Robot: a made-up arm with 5 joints. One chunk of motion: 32 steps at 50 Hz.
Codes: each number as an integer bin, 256 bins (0 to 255) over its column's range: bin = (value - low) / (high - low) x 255, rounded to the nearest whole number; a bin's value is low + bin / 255 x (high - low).
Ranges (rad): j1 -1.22..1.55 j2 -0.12..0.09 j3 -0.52..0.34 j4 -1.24..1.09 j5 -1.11..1
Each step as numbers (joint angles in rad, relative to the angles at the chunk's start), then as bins.
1 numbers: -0.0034 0.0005 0.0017 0.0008 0.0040
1 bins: 112 146 155 136 135
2 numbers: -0.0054 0.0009 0.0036 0.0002 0.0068
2 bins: 112 147 155 136 135
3 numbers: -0.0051 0.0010 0.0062 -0.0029 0.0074
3 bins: 112 147 156 135 135
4 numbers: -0.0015 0.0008 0.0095 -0.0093 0.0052
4 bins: 112 147 157 135 135
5 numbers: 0.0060 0.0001 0.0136 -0.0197 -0.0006
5 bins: 113 146 158 134 134
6 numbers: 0.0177 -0.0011 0.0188 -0.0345 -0.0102
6 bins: 114 144 160 132 133
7 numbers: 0.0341 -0.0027 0.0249 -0.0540 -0.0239
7 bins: 115 142 162 130 131
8 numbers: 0.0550 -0.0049 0.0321 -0.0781 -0.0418
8 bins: 117 140 164 127 129
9 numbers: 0.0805 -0.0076 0.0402 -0.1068 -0.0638
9 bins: 120 136 166 124 126
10 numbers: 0.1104 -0.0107 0.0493 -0.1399 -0.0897
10 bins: 122 133 169 120 123
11 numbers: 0.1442 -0.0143 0.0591 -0.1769 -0.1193
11 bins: 126 128 172 116 120
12 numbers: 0.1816 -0.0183 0.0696 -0.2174 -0.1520
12 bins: 129 123 175 112 116
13 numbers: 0.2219 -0.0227 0.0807 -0.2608 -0.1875
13 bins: 133 118 178 107 111
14 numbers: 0.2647 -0.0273 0.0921 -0.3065 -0.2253
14 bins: 137 113 181 102 107
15 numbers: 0.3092 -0.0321 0.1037 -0.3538 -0.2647
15 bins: 141 107 185 97 102
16 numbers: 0.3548 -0.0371 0.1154 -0.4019 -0.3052
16 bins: 145 101 188 92 97
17 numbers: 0.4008 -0.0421 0.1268 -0.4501 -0.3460
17 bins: 149 95 192 86 92
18 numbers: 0.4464 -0.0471 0.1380 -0.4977 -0.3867
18 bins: 153 89 195 81 87
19 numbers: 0.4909 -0.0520 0.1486 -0.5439 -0.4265
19 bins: 158 83 198 76 83
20 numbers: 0.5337 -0.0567 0.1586 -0.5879 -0.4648
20 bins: 161 77 201 71 78
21 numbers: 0.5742 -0.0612 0.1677 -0.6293 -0.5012
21 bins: 165 71 204 67 74
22 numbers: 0.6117 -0.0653 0.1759 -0.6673 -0.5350
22 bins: 169 66 206 63 69
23 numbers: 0.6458 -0.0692 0.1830 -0.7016 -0.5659
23 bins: 172 62 208 59 66
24 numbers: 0.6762 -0.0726 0.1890 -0.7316 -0.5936
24 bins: 175 58 210 56 62
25 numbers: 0.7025 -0.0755 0.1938 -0.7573 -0.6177
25 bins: 177 54 212 53 59
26 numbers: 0.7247 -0.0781 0.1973 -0.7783 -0.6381
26 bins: 179 51 213 51 57
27 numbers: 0.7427 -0.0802 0.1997 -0.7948 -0.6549
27 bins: 181 48 213 49 55
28 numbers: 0.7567 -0.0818 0.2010 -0.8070 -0.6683
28 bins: 182 46 214 47 53
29 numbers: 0.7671 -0.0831 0.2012 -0.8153 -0.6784
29 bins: 183 45 214 46 52
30 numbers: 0.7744 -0.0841 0.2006 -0.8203 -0.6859
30 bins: 184 44 214 46 51
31 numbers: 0.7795 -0.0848 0.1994 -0.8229 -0.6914
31 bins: 184 43 213 46 51
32 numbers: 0.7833 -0.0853 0.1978 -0.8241 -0.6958
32 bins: 184 42 213 46 50
